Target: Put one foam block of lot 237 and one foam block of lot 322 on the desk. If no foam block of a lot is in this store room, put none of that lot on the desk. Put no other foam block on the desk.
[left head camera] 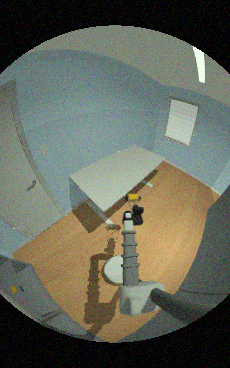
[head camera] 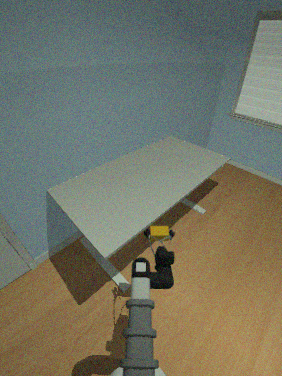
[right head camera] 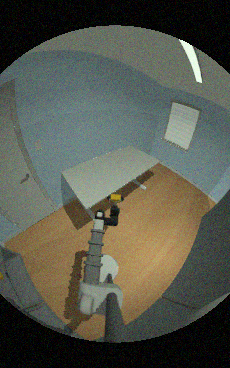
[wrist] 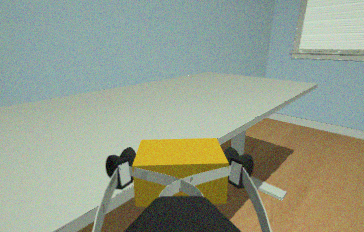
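Seen in the pictures: gripper, fingertip midpoint: (left head camera: 132, 196) (head camera: 159, 230) (right head camera: 115, 196) (wrist: 180, 160); robot's base, origin of the base link: (left head camera: 119, 268) (right head camera: 102, 267).
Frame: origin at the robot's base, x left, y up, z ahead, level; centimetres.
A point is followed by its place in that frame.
Note:
A yellow foam block (head camera: 159, 231) {y 82.0, x -8.8, z 64.3 cm} (left head camera: 133, 197) {y 82.1, x -9.2, z 63.1 cm} (right head camera: 116, 197) {y 82.1, x -10.1, z 63.7 cm} (wrist: 180, 152) {y 82.1, x -8.9, z 64.3 cm} is held level between the fingertips. My gripper (head camera: 159, 234) {y 79.9, x -8.9, z 66.4 cm} (left head camera: 133, 198) {y 79.9, x -8.9, z 66.4 cm} (right head camera: 116, 198) {y 79.9, x -8.9, z 66.4 cm} (wrist: 180, 160) {y 79.9, x -8.9, z 66.4 cm} is shut on it, one black pad at each side. No lot number is readable on the faces that show. The desk (head camera: 135, 185) {y 69.3, x 5.3, z 117.2 cm} (left head camera: 117, 172) {y 69.3, x 4.2, z 114.9 cm} (right head camera: 107, 172) {y 69.3, x 3.5, z 114.0 cm} (wrist: 150, 112) {y 69.3, x 0.7, z 116.5 cm} has a pale top against the blue wall. In the head view the block appears just off the desk's long front edge; in the wrist view it overlaps that edge. No block shows on the desk top.
Desk feet (head camera: 194, 205) (wrist: 270, 189) stand on the wood floor below the front edge. A grey door (left head camera: 25, 165) {y 113.0, x 104.3, z 76.3 cm} (right head camera: 22, 150) {y 122.2, x 98.3, z 80.9 cm} is at the left. Grey shelving (left head camera: 30, 287) {y 4.9, x 136.9, z -71.5 cm} at lower left bears a small yellow thing (left head camera: 13, 289). Dark grey furniture (left head camera: 212, 250) {y 40.8, x -129.4, z -8.9 cm} (right head camera: 200, 270) {y 48.9, x -118.3, z -20.6 cm} stands at the right.

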